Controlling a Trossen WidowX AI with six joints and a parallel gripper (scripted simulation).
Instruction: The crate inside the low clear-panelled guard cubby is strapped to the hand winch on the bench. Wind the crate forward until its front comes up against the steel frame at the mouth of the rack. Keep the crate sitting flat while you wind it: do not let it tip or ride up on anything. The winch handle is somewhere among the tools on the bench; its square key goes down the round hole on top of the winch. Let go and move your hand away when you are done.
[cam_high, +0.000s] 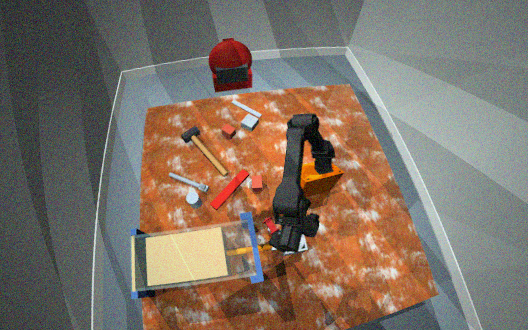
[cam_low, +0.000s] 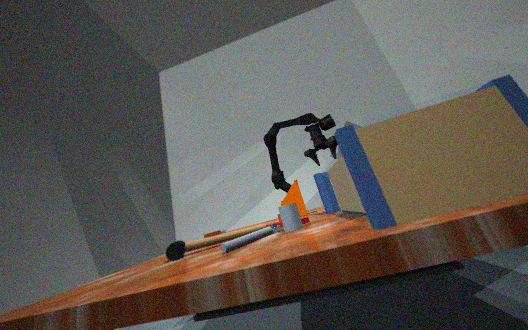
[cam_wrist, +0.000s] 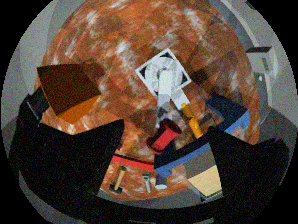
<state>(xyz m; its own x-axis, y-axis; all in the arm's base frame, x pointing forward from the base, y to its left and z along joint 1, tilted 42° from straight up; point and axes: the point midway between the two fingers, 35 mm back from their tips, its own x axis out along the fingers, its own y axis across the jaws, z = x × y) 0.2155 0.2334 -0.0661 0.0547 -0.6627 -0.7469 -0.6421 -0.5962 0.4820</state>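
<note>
Right now the red-knobbed winch handle is 10 mm ahead of my gripper tip, 10 mm to the right of it and 110 mm below it. Round my gripper tip: red knob (40 mm ahead, 30 mm to the right, 80 mm below); then blue steel frame (120 mm ahead, 30 mm to the left, 120 mm below); then winch (60 mm behind, 20 mm to the left, 190 mm below).
</note>
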